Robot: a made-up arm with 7 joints.
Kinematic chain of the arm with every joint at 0, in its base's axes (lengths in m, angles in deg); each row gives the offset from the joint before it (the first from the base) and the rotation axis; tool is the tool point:
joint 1: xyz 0 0 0.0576 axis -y
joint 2: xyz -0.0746 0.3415 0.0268 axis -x
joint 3: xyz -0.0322 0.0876 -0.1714 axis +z
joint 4: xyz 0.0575 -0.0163 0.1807 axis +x
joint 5: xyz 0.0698 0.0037 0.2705 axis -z
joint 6: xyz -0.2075 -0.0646 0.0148 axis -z
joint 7: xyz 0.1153 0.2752 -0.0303 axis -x
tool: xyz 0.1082 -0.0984 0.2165
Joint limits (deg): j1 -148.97..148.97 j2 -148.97..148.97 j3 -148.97..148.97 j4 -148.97..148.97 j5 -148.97..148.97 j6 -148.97..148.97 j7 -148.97..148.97
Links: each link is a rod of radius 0.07 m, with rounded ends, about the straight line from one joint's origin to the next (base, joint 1, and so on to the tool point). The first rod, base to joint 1, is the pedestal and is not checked.
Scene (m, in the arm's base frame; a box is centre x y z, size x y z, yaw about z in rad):
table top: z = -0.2
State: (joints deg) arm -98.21 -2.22 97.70 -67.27 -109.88 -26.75 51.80
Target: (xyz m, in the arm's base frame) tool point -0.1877 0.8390 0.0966
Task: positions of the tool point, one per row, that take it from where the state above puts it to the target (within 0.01 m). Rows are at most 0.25 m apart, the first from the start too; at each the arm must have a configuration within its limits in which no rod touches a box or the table.
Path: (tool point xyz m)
1: 0.4299 0.3300 0.5223
2: 0.2853 0.4904 0.6042
3: 0.1210 0.6516 0.5902
4: -0.0319 0.7786 0.4817
5: -0.1421 0.8451 0.3033
6: -0.1877 0.8390 0.0966

